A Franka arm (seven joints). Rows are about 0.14 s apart.
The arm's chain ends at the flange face. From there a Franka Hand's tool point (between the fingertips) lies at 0.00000 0.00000 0.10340 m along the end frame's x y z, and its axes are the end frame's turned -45 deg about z.
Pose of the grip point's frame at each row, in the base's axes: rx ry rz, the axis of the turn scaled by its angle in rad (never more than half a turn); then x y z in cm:
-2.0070, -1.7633, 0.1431, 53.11, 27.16, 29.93
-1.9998, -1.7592, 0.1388, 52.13, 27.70, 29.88
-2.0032, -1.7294, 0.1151, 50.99, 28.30, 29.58
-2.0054, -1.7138, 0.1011, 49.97, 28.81, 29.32
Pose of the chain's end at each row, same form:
-2.5800, -0.8784, 0.3828, 56.96, 24.36, 39.11
-2.5711, -0.8772, 0.3825, 56.01, 24.83, 39.02
-2.5588, -0.8465, 0.3679, 54.82, 25.15, 38.65
-2.5525, -0.8302, 0.3584, 53.76, 25.51, 38.36

